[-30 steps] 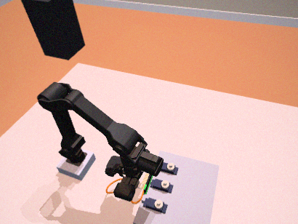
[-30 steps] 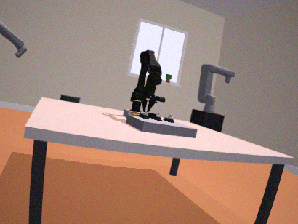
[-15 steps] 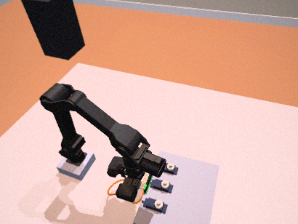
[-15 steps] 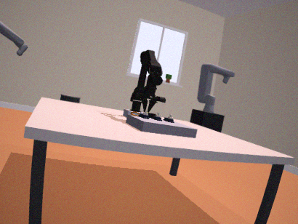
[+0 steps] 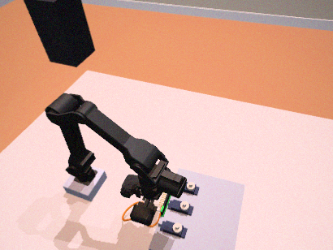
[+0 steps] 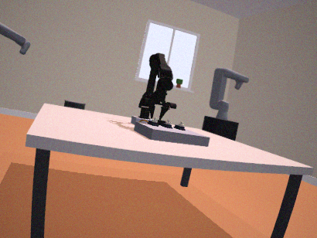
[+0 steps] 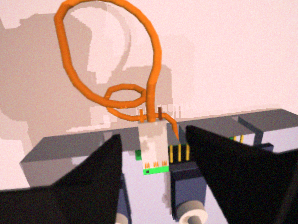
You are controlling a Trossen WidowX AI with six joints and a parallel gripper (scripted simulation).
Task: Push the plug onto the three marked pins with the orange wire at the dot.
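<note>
Now: gripper tip 3 cm short of the green band. The rest, counted from my gripper tip: grey printed holder (19 cm ahead, 4 cm to the left, 5 cm below).
</note>
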